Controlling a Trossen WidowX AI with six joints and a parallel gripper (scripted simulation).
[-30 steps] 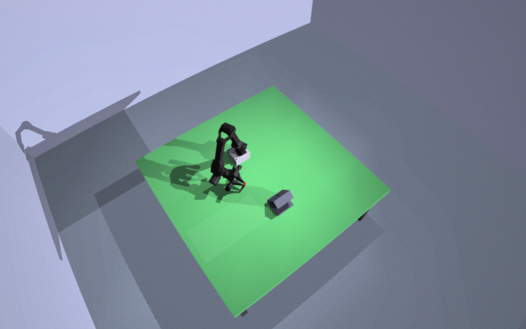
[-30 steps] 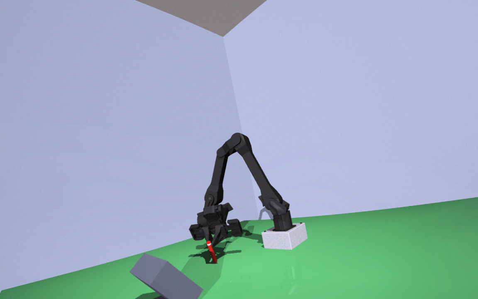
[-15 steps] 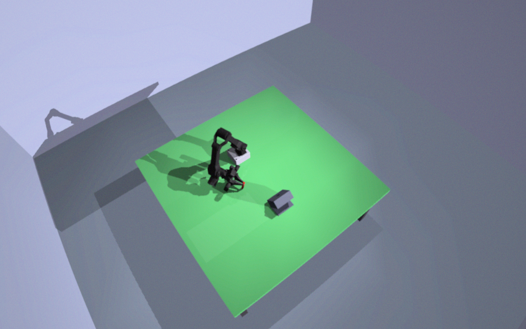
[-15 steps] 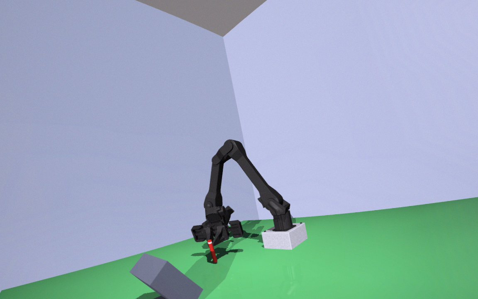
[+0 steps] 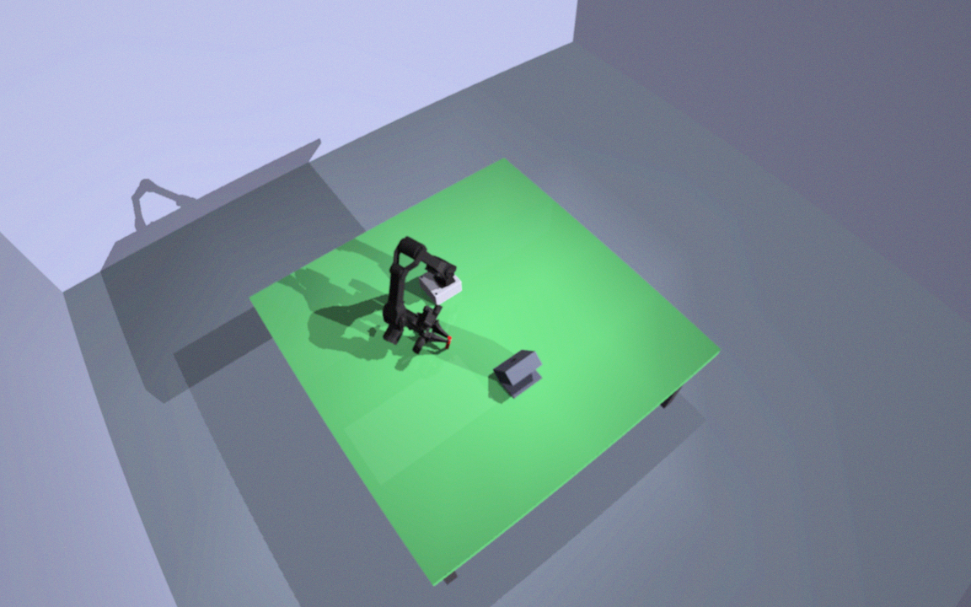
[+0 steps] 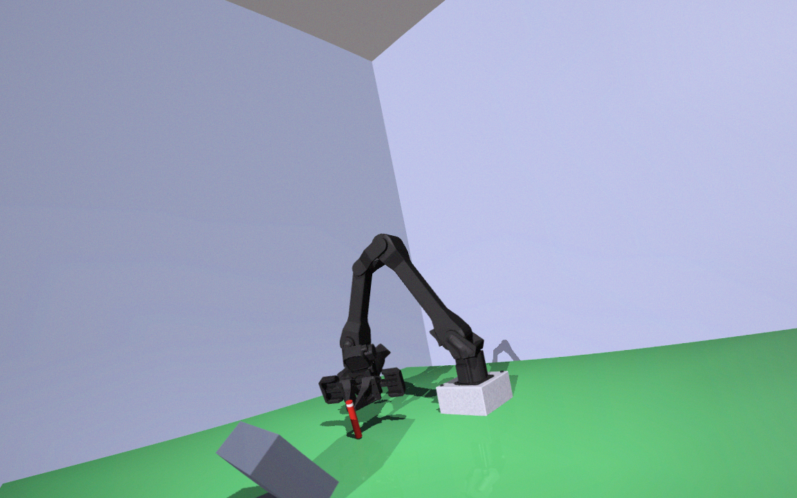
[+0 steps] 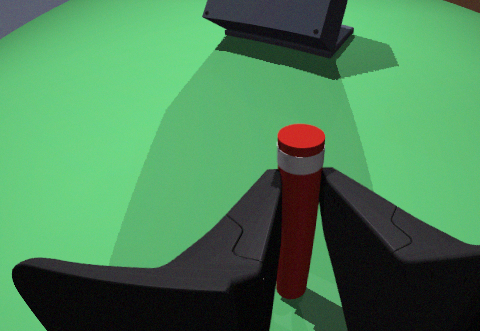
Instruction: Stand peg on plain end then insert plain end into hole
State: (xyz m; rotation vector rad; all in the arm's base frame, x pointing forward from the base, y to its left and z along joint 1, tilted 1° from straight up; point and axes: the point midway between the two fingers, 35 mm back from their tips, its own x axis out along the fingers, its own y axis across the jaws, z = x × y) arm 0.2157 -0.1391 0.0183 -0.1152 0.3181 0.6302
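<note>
The red peg lies 1 cm below my gripper tip. From my gripper tip the other things lie so: grey sloped panel 22 cm ahead, 14 cm to the left.
</note>
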